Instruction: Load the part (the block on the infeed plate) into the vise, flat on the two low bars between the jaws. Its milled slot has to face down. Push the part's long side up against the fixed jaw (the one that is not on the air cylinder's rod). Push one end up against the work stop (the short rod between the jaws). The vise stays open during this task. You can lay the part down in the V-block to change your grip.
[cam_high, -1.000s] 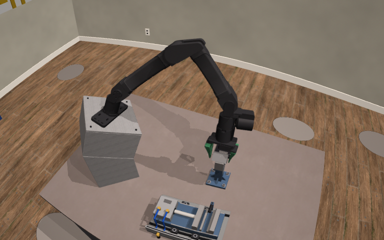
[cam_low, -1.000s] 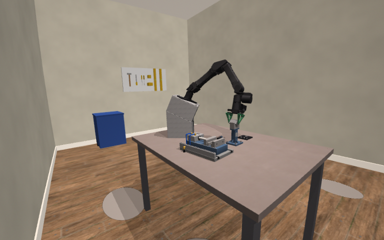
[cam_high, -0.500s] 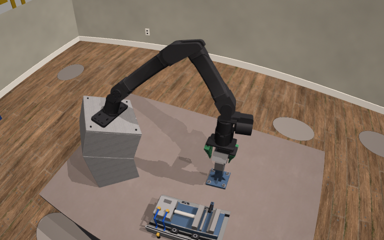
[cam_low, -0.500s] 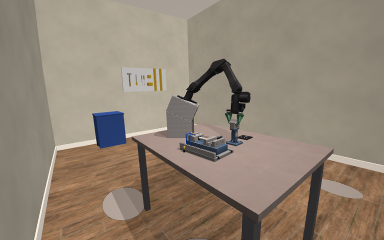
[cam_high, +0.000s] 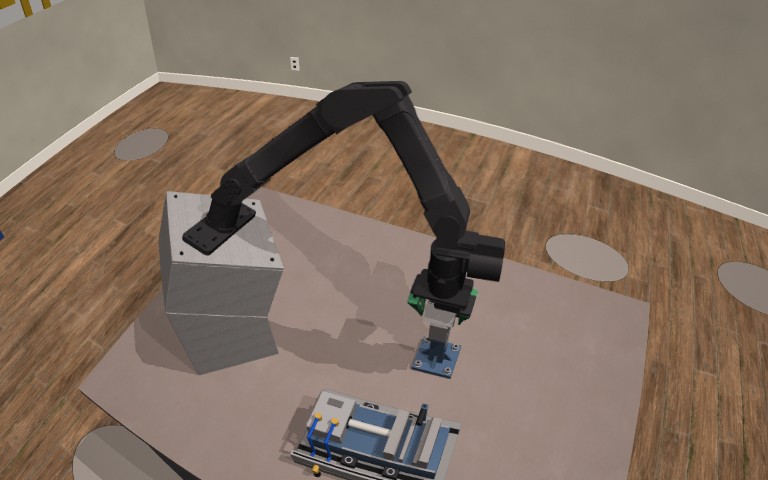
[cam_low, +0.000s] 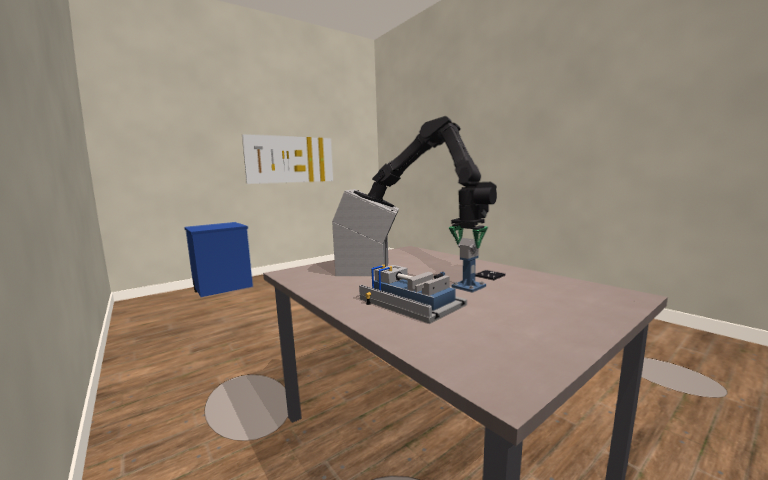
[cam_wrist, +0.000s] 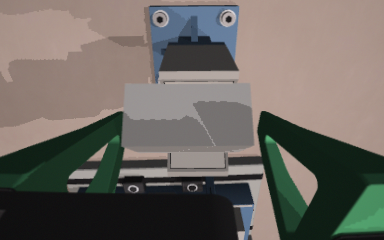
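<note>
Now: the part 10 mm to the left of my hand and 10 mm below it. Also, from my hand: black infeed plate 20 mm behind, 180 mm to the left, 150 mm below; then work stop rod 30 mm ahead, 200 mm to the right, 70 mm below; then piston rod 50 mm behind, 260 mm to the right, 80 mm below.
</note>
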